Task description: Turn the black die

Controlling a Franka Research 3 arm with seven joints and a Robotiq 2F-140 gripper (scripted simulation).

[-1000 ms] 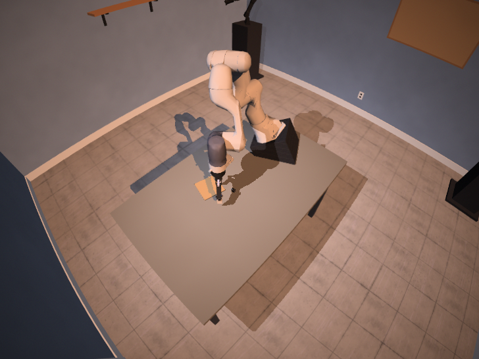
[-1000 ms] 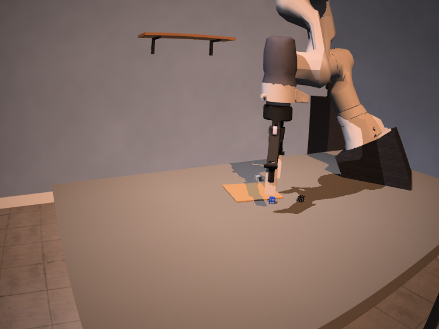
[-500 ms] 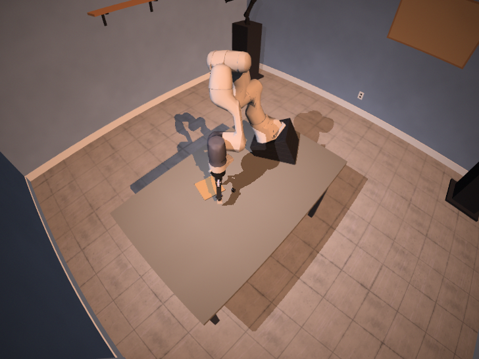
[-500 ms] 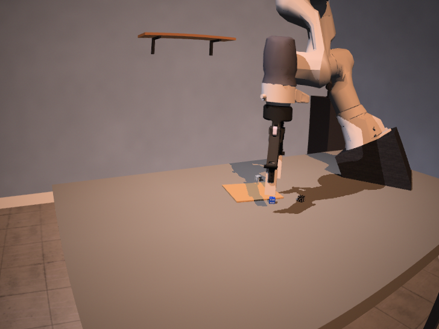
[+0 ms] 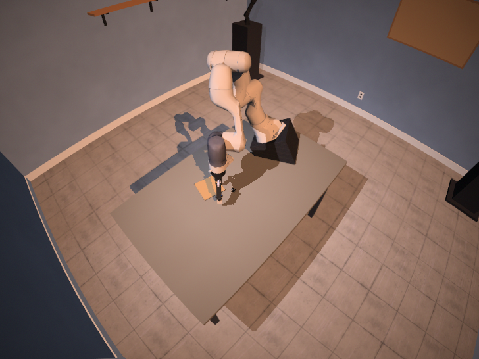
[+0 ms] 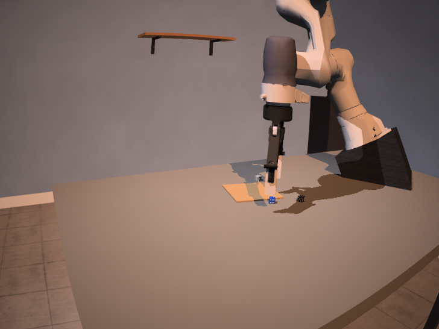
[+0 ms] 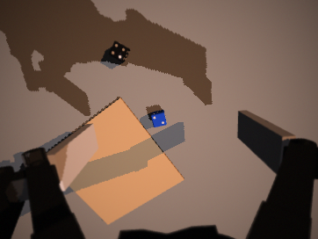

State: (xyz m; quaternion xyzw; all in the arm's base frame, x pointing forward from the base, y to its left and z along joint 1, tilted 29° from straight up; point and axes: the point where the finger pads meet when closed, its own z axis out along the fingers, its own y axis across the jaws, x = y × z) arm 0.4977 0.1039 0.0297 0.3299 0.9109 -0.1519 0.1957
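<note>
Right now the blue die is 50 mm below my hand, 10 mm to the right of it and 10 mm behind it. Round my hand: black die (90 mm behind, 50 mm below, 20 mm to the left); then orange mat (100 mm to the right, 60 mm below); then white die (190 mm to the right, 90 mm behind, 50 mm below).
</note>
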